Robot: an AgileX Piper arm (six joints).
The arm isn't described. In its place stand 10 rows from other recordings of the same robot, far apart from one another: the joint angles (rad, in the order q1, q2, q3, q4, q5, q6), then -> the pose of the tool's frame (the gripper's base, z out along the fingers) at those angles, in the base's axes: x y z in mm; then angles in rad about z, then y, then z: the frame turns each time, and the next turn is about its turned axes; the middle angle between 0 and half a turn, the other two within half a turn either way.
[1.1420 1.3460 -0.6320 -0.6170 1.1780 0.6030] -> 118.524, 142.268, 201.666, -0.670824, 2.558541, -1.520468
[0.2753 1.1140 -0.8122 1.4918 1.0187 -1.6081] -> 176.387, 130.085, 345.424, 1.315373, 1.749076, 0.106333
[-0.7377 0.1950 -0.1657 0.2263 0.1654 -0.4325] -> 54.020, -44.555, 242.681, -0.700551, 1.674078, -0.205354
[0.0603 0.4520 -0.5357 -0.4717 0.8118 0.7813] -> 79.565, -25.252, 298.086, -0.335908, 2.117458, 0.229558
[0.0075 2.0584 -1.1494 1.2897 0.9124 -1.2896] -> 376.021, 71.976, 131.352, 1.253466, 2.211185, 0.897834
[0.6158 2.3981 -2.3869 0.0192 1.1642 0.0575] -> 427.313, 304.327, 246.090, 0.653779, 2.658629, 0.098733
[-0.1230 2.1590 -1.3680 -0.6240 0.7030 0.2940] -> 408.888, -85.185, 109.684, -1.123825, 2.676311, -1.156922
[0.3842 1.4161 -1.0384 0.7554 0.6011 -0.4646] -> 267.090, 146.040, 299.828, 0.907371, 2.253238, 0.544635
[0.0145 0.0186 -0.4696 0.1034 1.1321 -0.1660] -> -2.533, 8.467, 263.726, 0.127108, 2.159692, -0.059221
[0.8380 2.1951 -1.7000 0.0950 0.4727 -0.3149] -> 327.083, 369.315, 180.273, 0.905641, 2.448438, -0.178200
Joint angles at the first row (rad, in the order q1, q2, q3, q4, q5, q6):
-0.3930 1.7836 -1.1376 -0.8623 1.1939 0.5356
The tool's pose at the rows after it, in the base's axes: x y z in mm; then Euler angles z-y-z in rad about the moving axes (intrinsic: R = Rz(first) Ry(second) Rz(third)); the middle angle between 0 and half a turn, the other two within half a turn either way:
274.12, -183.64, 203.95, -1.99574, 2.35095, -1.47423
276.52, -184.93, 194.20, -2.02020, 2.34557, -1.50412
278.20, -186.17, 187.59, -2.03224, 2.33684, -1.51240
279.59, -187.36, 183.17, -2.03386, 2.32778, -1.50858
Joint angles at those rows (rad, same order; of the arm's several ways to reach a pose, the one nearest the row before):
-0.3930 1.8102 -1.1375 -0.8705 1.1920 0.5554
-0.3930 1.8410 -1.1375 -0.8764 1.1902 0.5667
-0.3930 1.8627 -1.1375 -0.8867 1.1882 0.5862
-0.3931 1.8777 -1.1376 -0.8992 1.1844 0.6067

